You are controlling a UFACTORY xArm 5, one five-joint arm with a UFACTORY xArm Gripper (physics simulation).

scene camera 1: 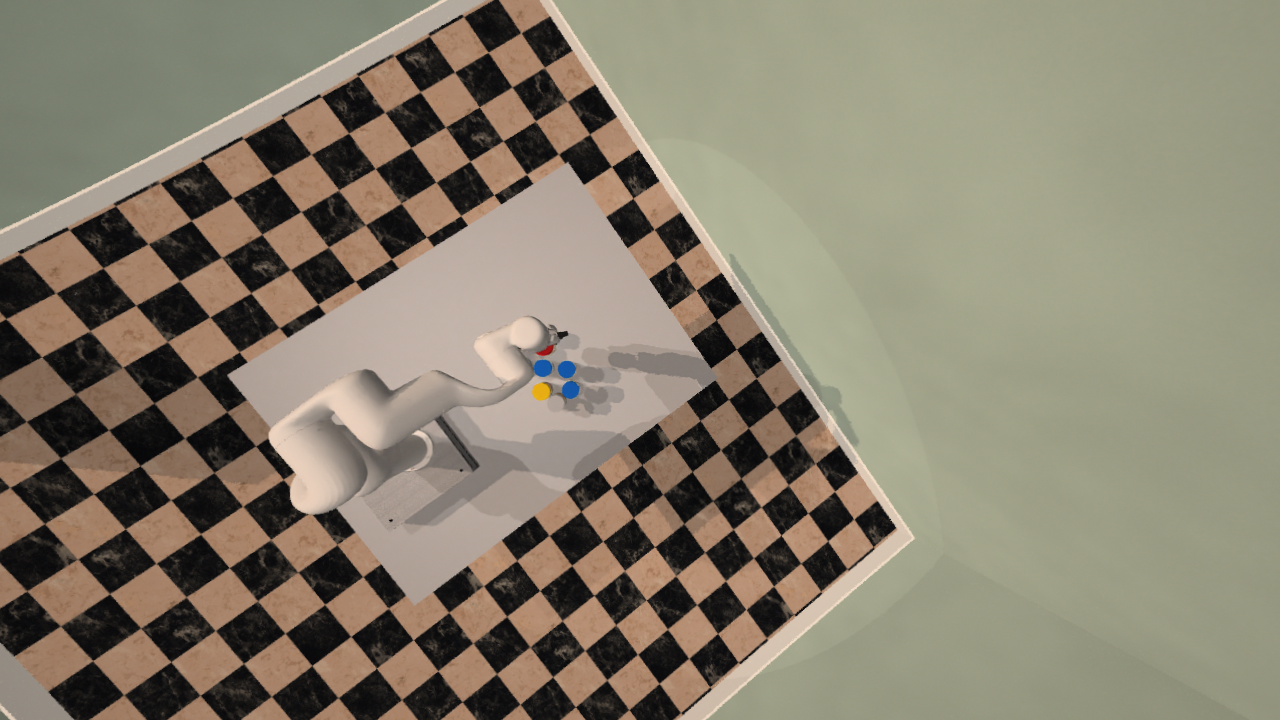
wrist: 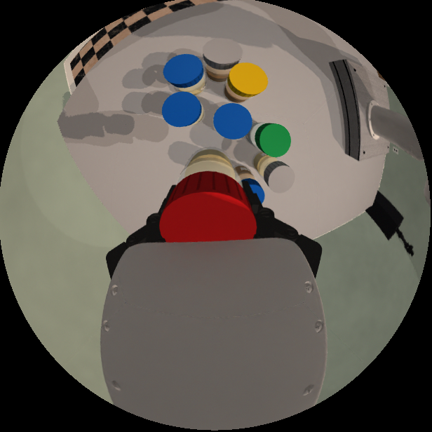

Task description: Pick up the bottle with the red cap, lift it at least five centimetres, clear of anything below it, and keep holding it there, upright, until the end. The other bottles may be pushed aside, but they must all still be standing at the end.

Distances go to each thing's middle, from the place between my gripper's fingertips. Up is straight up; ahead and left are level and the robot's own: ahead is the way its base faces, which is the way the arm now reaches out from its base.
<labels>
I see the red-capped bottle (wrist: 208, 203) 10 mm to the right of my hand and 10 mm above it.
</labels>
